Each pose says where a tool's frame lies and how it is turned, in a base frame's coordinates. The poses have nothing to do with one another.
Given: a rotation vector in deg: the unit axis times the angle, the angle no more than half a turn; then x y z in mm.
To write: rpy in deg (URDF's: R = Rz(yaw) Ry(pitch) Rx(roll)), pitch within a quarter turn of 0, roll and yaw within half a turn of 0; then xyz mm. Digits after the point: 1 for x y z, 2 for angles.
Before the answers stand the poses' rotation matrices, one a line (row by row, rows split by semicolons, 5 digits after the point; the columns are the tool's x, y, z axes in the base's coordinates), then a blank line. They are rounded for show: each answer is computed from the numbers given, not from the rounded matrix.
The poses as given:
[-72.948, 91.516, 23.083, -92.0, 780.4, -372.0]
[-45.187, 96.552, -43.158, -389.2, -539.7, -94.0]
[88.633, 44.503, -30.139, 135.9, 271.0, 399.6]
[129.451, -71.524, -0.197, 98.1, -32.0, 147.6]
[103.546, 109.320, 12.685, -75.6, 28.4, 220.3]
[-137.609, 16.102, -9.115, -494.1, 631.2, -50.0]
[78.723, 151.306, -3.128, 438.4, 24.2, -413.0]
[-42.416, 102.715, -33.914, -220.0, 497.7, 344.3]
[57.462, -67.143, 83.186, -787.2, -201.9, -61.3]
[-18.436, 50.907, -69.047, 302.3, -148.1, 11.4]
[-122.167, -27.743, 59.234, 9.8, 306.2, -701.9]
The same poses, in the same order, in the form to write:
0.06773 -0.86744 0.49290; -0.52990 0.38732 0.75445; -0.84535 -0.31229 -0.43342
-0.20311 -0.12921 0.97059; -0.80938 0.58001 -0.09215; -0.55105 -0.80429 -0.22239
0.66765 0.73632 0.10988; 0.17124 -0.00826 -0.98519; -0.72451 0.67659 -0.13160
0.56800 -0.78115 -0.25917; -0.78257 -0.41509 -0.46398; 0.25486 0.46636 -0.84708
0.00515 0.88923 0.45744; 0.97035 0.10610 -0.21718; -0.24166 0.44499 -0.86231
0.96887 -0.15828 0.19037; -0.24468 -0.72938 0.63885; 0.03774 -0.66554 -0.74540
-0.56348 0.81612 0.12822; 0.81012 0.57628 -0.10777; -0.16184 0.04315 -0.98587
-0.24923 -0.20323 0.94688; -0.72709 0.68511 -0.04433; -0.63971 -0.69951 -0.31852
-0.17968 -0.98350 0.02106; 0.18697 -0.05516 -0.98082; 0.96579 -0.17229 0.19380
0.08178 0.66921 0.73856; -0.90341 0.36273 -0.22863; -0.42090 -0.64853 0.63424
0.61015 0.02602 -0.79186; 0.59165 -0.67969 0.43355; -0.52694 -0.73304 -0.43011

[-144.23, 57.71, -82.72, -92.0, 780.4, -372.0]
[-105.46, 33.44, -104.09, -389.2, -539.7, -94.0]
[101.01, 46.43, 14.39, 135.9, 271.0, 399.6]
[151.16, -14.77, -54.03, 98.1, -32.0, 147.6]
[152.70, 13.98, 89.70, -75.6, 28.4, 220.3]
[-138.24, -2.16, -14.17, -494.1, 631.2, -50.0]
[177.49, 9.31, 124.82, 438.4, 24.2, -413.0]
[-114.48, 39.77, -108.92, -220.0, 497.7, 344.3]
[-41.64, -74.97, 133.86, -787.2, -201.9, -61.3]
[-45.64, 24.89, -84.83, 302.3, -148.1, 11.4]
[-120.40, 31.80, 44.12, 9.8, 306.2, -701.9]

